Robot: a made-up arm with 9 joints.
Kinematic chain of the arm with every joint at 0, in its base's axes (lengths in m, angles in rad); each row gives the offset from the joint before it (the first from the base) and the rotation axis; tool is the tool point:
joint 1: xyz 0 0 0.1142 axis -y
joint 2: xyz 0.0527 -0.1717 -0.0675 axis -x
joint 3: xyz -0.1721 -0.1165 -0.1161 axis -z
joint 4: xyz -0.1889 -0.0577 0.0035 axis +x
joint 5: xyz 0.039 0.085 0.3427 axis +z
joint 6: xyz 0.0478 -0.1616 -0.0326 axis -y
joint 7: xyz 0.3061 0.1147 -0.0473 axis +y
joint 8: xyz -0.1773 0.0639 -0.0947 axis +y
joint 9: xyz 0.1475 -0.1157 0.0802 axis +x
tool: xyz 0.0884 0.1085 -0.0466
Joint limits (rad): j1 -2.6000..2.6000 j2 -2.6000..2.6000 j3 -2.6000..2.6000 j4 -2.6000..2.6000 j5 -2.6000..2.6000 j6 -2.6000..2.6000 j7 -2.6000..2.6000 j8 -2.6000..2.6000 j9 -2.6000..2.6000
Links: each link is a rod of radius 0.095 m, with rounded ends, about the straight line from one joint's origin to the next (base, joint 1, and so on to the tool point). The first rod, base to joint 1, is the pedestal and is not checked.
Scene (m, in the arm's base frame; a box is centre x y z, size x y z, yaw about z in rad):
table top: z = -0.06
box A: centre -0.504 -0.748 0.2 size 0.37 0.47 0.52 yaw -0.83
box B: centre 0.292 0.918 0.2 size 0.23 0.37 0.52 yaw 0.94
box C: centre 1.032 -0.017 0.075 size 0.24 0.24 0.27 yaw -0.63
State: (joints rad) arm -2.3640 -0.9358 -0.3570 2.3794 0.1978 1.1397 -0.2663 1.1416 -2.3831
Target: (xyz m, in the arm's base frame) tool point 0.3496 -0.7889 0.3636
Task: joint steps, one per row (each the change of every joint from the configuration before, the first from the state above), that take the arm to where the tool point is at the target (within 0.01 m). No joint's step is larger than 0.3 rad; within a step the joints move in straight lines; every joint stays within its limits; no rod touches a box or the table.
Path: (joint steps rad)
1: -0.0787 0.1006 0.2644 0.0104 0.2203 0.0292 0.0566 -0.0679 -0.0723
2: -0.0786 0.1005 0.2643 0.0105 0.2203 0.0292 0.0567 -0.0679 -0.0723
3: -0.0787 0.1006 0.2644 0.0104 0.2203 0.0292 0.0566 -0.0679 -0.0723
4: 0.0000 0.1879 0.2306 -0.1722 0.2144 -0.1530 0.0148 0.1660 0.2125
5: 0.0000 0.1880 0.2306 -0.1722 0.2144 -0.1530 0.0147 0.1660 0.2125

